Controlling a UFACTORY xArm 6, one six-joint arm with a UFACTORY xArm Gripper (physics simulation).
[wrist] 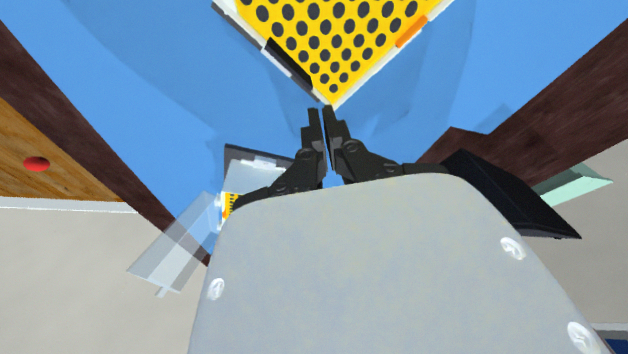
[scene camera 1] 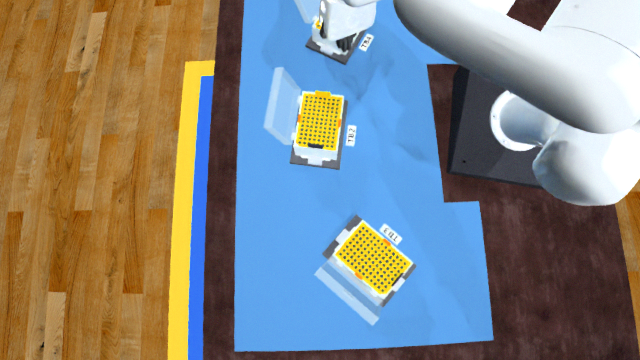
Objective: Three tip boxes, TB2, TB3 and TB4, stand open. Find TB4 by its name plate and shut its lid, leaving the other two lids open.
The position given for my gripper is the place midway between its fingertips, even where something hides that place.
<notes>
In view: my gripper (wrist: 321, 123) and a blue mat (wrist: 166, 92).
</notes>
